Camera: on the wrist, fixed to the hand. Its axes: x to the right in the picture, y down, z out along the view.
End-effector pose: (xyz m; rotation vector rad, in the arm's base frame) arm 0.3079 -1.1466 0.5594 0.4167 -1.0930 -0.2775
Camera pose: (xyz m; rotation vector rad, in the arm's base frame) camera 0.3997 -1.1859 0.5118 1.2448 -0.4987 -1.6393
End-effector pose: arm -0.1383 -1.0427 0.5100 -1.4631 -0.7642 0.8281
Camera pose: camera -0.0479 -1.0733 0.5660 -0.4637 -1.5005 -0.4272
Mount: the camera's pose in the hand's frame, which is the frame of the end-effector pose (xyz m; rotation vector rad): 0.0186 -0.0555 -0.0939 0.0143 0.0382 -1.5958
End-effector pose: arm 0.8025 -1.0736 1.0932 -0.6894 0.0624 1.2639
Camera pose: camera 0.8882 -1.1127 1.0351 -0.5018 -0.3866 -0.2849
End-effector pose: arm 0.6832 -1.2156 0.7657 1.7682 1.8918 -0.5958
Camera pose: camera 0.6222 -1.1475 0.8280 0.1208 -2.9688 0.9932
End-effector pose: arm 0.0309 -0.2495 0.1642 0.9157 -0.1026 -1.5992
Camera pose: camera 0.0437 -0.2117 0.0610 -0.9706 -0.7744 2.7216
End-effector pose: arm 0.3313 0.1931 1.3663 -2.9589 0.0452 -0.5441
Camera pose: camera 0.3155 0.2354 1.4673 2.0741 2.0736 0.5704
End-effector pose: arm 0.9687 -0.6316 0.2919 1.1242 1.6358 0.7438
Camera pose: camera 0.8606 -0.6320 0.2683 -0.3819 1.9239 -0.3149
